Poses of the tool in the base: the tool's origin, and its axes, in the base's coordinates. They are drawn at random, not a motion.
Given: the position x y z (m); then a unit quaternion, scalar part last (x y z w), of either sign.
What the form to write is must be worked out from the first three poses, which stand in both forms.
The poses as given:
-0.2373 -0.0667 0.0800 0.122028 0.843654 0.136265 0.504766
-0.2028 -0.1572 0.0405 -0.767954 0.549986 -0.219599 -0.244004
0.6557 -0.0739 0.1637 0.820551 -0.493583 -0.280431 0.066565
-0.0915 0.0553 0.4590 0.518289 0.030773 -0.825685 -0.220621
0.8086 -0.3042 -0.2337 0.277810 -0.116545 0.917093 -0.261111
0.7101 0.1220 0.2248 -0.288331 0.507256 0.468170 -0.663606
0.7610 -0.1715 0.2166 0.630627 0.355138 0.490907 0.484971
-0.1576 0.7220 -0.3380 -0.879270 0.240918 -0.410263 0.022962
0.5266 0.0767 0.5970 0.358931 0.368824 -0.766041 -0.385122
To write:
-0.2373 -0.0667 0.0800 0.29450 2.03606 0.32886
-0.2028 -0.1572 0.0405 2.09740 -1.50210 0.59976
0.6557 -0.0739 0.1637 2.47400 -1.48818 -0.84551
-0.0915 0.0553 0.4590 -1.43297 -0.08508 2.28287
0.8086 -0.3042 -0.2337 -0.75208 0.31551 -2.48272
0.7101 0.1220 0.2248 0.65150 -1.14617 -1.05786
0.7610 -0.1715 0.2166 1.53518 0.86454 1.19505
-0.1576 0.7220 -0.3380 -2.72264 0.74600 -1.27037
0.5266 0.0767 0.5970 -0.91434 -0.93954 1.95142

